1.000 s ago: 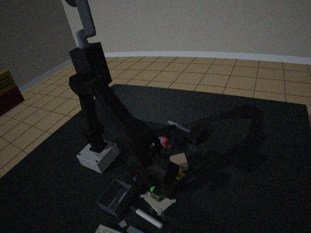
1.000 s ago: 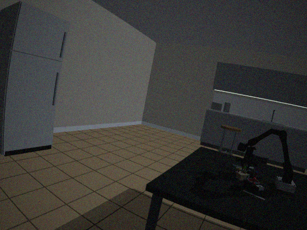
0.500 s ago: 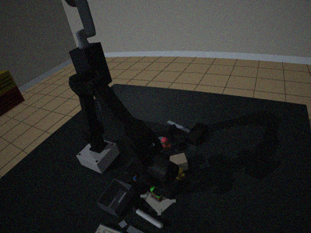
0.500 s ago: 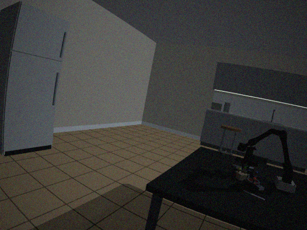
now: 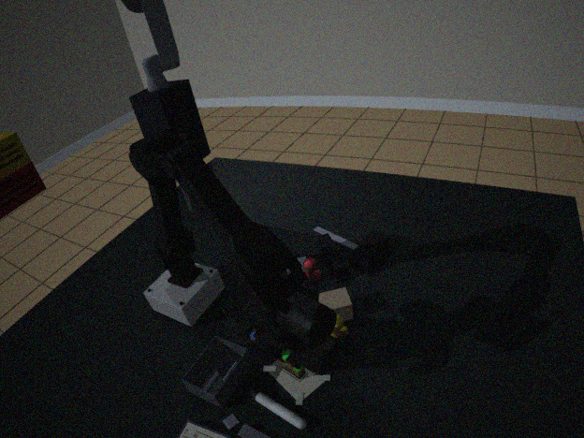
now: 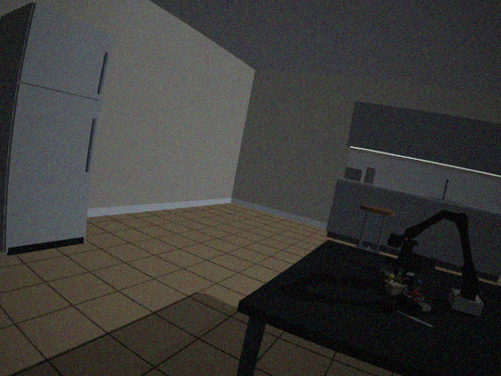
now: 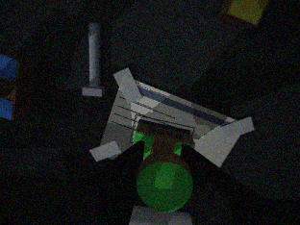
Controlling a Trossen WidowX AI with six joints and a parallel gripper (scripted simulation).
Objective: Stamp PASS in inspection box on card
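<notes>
Right now my gripper tip is 10 mm short of the white card, 10 mm to the left of it and 30 mm above it. The rest, counted from my gripper tip: green-knobbed PASS stamp right at my gripper tip; then white cylinder 20 mm behind, 80 mm to the right, 10 mm below; then yellow stamp 50 mm ahead, 90 mm to the left.
</notes>
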